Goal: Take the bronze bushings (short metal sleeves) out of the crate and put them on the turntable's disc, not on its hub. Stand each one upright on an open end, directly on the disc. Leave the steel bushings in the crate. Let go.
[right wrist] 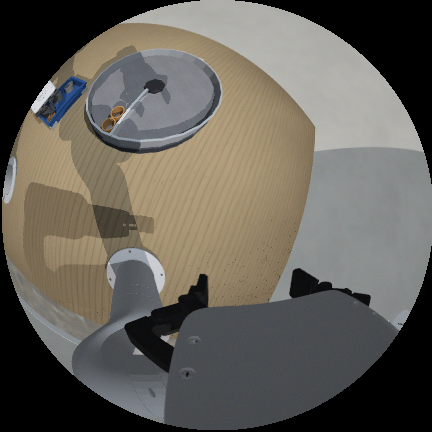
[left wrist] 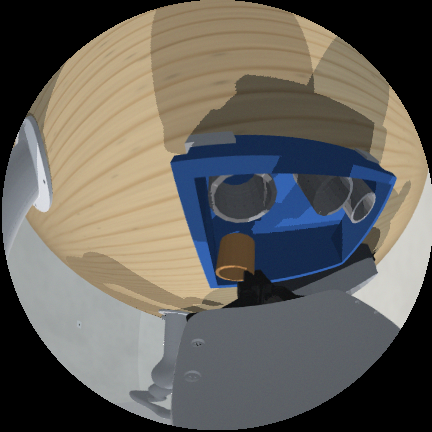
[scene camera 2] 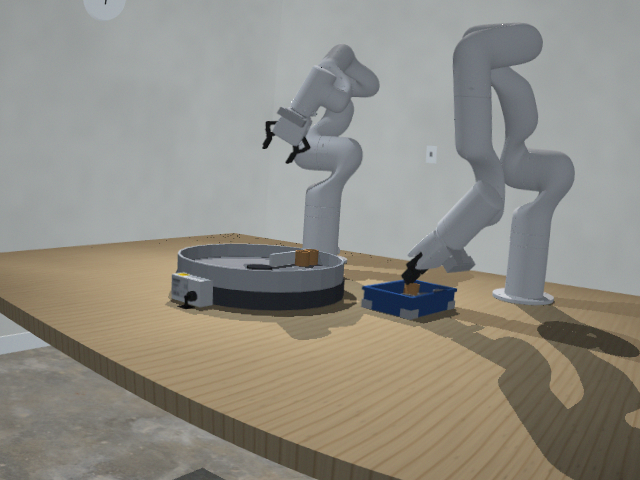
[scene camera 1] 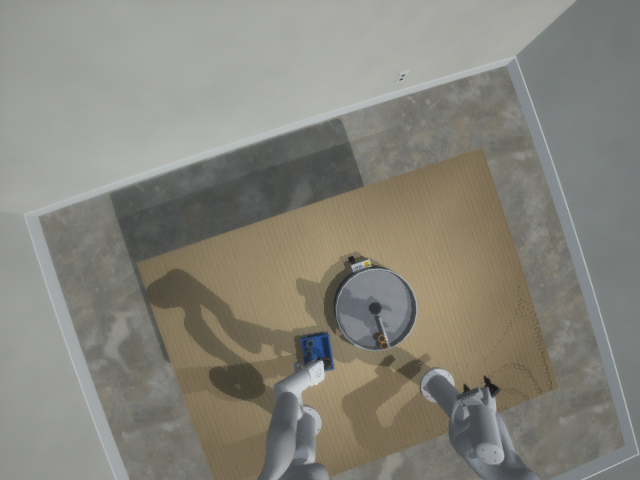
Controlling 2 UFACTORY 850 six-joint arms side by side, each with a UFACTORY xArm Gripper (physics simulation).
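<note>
Two bronze bushings [scene camera 1: 381,337] [scene camera 2: 302,257] [right wrist: 117,111] stand upright on the turntable's disc [scene camera 1: 395,297] [right wrist: 187,100], beside the bar from hub [scene camera 1: 374,308] [right wrist: 154,86] to rim. Another bronze bushing [left wrist: 236,252] [scene camera 2: 412,289] is in a corner of the blue crate [scene camera 1: 331,356] [scene camera 2: 385,304] [left wrist: 191,220], its open end toward the wrist. My left gripper [left wrist: 250,282] [scene camera 2: 410,279] is shut on its wall at the right edge of the opening; the pinch is partly hidden. Steel bushings [left wrist: 242,197] lie in the crate. My right gripper [scene camera 1: 476,384] [scene camera 2: 277,154] [right wrist: 251,286] is open, high above the table.
The turntable has a raised rim [scene camera 2: 261,279] and a control box [scene camera 1: 361,265] [scene camera 2: 192,290] on its side. The crate stands on the wooden table [scene camera 1: 248,289], left of the turntable in scene camera 1. The right arm's base [scene camera 1: 437,384] [right wrist: 135,265] stands near the turntable.
</note>
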